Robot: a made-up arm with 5 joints.
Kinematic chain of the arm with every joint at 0, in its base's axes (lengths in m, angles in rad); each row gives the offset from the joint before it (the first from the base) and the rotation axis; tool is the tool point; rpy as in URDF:
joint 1: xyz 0 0 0.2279 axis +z
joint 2: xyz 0 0 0 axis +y
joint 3: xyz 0.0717 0 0.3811 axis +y
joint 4: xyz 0.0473 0 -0.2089 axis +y
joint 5: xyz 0.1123 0 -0.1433 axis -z
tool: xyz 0 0 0 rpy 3.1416 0 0
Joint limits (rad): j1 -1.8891..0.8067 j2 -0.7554..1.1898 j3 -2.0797..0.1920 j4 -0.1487..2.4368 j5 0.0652..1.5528
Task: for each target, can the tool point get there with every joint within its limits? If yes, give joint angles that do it. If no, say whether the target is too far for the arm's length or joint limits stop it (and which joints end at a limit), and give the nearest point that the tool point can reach.
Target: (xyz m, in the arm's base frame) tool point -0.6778 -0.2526 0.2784
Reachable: no: joint limits stop it (at a limit: joint 2, joint 3, joint 4) | nearest point -0.2134 -0.0795 0.3387 | short by 0.499 m
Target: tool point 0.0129 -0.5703 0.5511
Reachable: yes | joints -1.5481 0.2928 -1.4590 0.1626 1.3508
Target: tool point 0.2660 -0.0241 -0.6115
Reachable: no: too far | nearest point 0.3303 -0.0299 -0.0902 | short by 0.525 m
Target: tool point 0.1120 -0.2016 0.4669
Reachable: yes | joints -1.0636 -0.5509 -0.2988 0.0585 0.4609
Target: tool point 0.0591 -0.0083 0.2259
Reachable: yes | joints -0.1388 0.0641 -0.0143 1.0285 1.2645
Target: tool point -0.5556 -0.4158 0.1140
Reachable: no: joint limits stop it (at a limit: joint 1) | nearest point -0.1780 -0.5402 0.1140 | short by 0.398 m
